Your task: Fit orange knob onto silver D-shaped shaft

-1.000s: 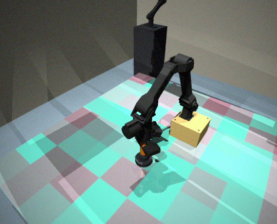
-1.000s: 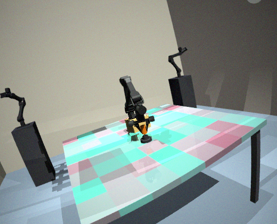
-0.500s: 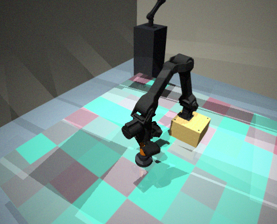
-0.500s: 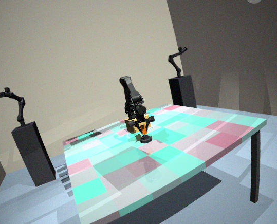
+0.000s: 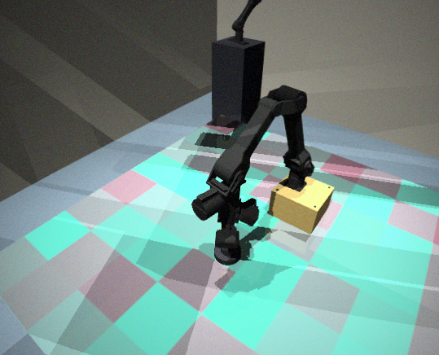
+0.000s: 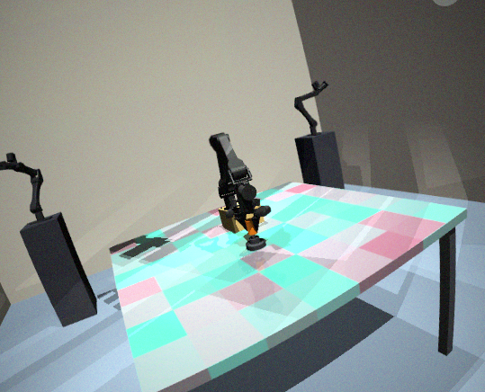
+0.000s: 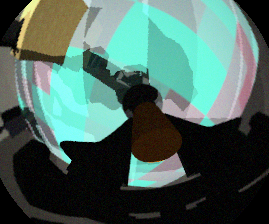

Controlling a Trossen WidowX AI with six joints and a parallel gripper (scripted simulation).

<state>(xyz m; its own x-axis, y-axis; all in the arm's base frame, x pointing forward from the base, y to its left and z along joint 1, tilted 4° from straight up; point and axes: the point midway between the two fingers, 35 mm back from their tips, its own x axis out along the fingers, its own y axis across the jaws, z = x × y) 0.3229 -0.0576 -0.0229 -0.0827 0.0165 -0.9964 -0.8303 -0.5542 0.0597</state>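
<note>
Now: the orange knob 3 cm above my gripper tip. Round my gripper tip: dark round pedestal: 4 cm below.
</note>
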